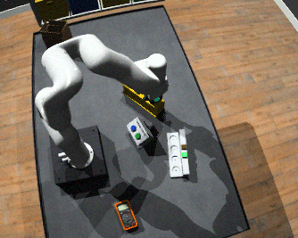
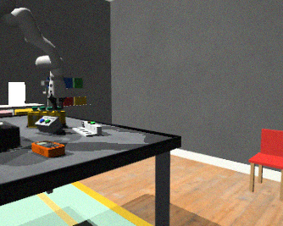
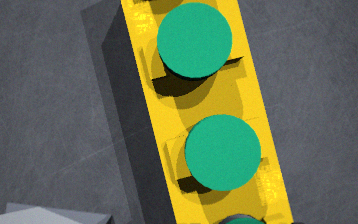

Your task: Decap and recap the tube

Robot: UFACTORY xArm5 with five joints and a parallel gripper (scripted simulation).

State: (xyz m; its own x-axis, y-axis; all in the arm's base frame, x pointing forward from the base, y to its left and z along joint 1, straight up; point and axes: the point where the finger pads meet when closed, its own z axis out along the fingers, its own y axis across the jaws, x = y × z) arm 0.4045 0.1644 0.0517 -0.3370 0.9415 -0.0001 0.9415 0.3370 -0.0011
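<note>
Now: the green key 14 cm to the right of my hand, 13 cm behind it and 6 cm below it. From my hand the other things lie so: blue key 14 cm behind, 9 cm to the right, 6 cm below; then key housing 11 cm to the right, 11 cm behind, 7 cm below.
</note>
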